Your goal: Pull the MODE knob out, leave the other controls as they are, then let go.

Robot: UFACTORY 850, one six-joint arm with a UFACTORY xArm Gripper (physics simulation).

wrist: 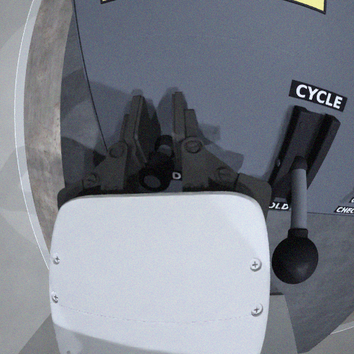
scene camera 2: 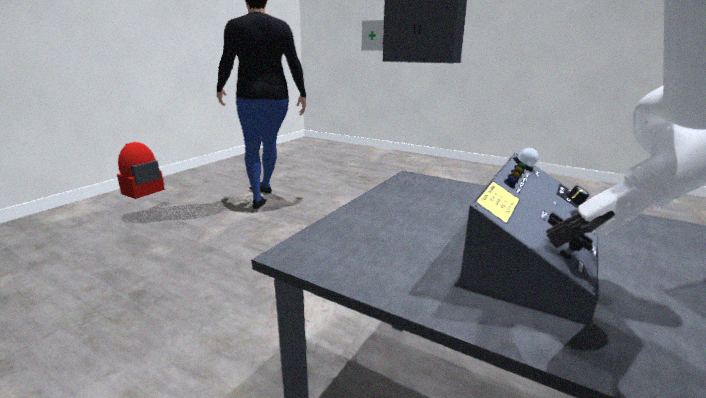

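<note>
The black MODE knob point(wrist: 160, 163) stands out from the sloped console point(scene camera 2: 525, 272) point(wrist: 225, 55), low on its left side in the wrist view. Part of its label shows beside it; the rest is hidden. My gripper point(scene camera 2: 559, 235) point(wrist: 160, 107) is at the panel, its fingers drawn in to a narrow gap. The knob lies between the fingers, close to the left one in the wrist view, with a sliver of panel and label visible on its right. Firm contact on both sides does not show. In the scene view the gripper largely hides the knob.
The CYCLE lever point(wrist: 295, 257) stands right of the gripper in the wrist view. A black knob with a yellow stripe point(scene camera 2: 579, 194), a white dome point(scene camera 2: 528, 156) and a yellow note point(scene camera 2: 497, 202) are on the console, which stands on the dark table point(scene camera 2: 360, 240). A person point(scene camera 2: 262, 60) is beyond.
</note>
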